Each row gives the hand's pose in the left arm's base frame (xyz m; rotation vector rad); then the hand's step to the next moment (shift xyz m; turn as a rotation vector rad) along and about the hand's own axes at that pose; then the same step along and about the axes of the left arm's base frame.
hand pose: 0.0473 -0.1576 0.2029 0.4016 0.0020 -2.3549
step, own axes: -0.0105 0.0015 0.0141 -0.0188 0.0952 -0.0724
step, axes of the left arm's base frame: 0.0041 0.0043 0.0166 0.0977 -0.0484 -0.0527
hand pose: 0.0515 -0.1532 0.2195 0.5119 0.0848 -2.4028
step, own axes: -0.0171 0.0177 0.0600 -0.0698 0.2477 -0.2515
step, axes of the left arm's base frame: 0.0027 -0.0148 0.0631 0.2902 -0.1012 -0.1871
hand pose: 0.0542 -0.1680 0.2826 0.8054 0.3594 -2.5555
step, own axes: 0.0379 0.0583 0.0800 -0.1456 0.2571 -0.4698
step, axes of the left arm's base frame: -0.0385 -0.0924 0.0347 0.4554 -0.0049 -0.3172
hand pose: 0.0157 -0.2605 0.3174 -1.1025 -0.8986 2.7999
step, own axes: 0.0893 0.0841 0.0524 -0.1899 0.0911 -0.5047
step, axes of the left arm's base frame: -0.0833 -0.0790 -0.0679 0.4774 0.1428 -0.2254
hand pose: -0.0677 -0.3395 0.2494 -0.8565 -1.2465 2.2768
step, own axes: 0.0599 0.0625 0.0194 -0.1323 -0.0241 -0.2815
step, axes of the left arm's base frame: -0.0605 -0.0079 -0.0644 0.2898 0.1026 -0.0534
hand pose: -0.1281 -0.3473 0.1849 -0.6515 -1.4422 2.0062
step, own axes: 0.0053 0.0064 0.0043 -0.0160 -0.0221 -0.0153
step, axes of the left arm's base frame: -0.0078 -0.0008 -0.0051 0.0256 0.0046 0.0174
